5 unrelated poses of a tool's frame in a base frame.
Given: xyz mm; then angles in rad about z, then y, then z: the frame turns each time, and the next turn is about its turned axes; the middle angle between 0 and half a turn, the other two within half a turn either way.
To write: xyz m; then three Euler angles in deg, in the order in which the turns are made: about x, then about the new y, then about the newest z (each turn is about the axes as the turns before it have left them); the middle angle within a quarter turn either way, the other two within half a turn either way. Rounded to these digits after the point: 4 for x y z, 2 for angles.
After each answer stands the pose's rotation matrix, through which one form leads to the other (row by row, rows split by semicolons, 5 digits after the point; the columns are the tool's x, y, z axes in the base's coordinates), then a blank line. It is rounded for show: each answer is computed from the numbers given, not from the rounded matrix.
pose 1, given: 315.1 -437.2 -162.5 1.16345 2.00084 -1.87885
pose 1, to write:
0.3151 -0.4372 -0.1625 -116.54 21.11 -7.45
0.92503 0.12100 0.36010; -0.26146 -0.48490 0.83457; 0.27560 -0.86616 -0.41691

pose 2, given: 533.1 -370.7 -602.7 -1.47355 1.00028 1.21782
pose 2, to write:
0.5331 -0.3707 -0.6027 57.19 4.69 -17.21
0.95204 0.29485 0.08172; -0.09471 0.53794 -0.83765; -0.29094 0.78973 0.54007

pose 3, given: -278.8 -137.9 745.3 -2.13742 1.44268 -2.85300
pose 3, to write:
-0.2788 -0.1379 0.7453 81.32 -32.17 101.89
-0.17438 -0.82835 -0.53239; 0.25611 0.48391 -0.83680; 0.95079 -0.28227 0.12777

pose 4, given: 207.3 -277.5 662.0 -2.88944 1.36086 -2.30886
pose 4, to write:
0.2073 -0.2775 0.6620 49.50 -71.28 98.74
-0.04878 -0.31716 -0.94712; 0.75136 0.61312 -0.24401; 0.65808 -0.72353 0.20840

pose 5, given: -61.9 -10.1 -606.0 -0.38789 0.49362 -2.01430
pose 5, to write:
-0.0619 -0.0101 -0.6060 11.50 26.02 -140.30
-0.69145 0.57403 0.43862; -0.69322 -0.69809 -0.17921; 0.20332 -0.42798 0.88062

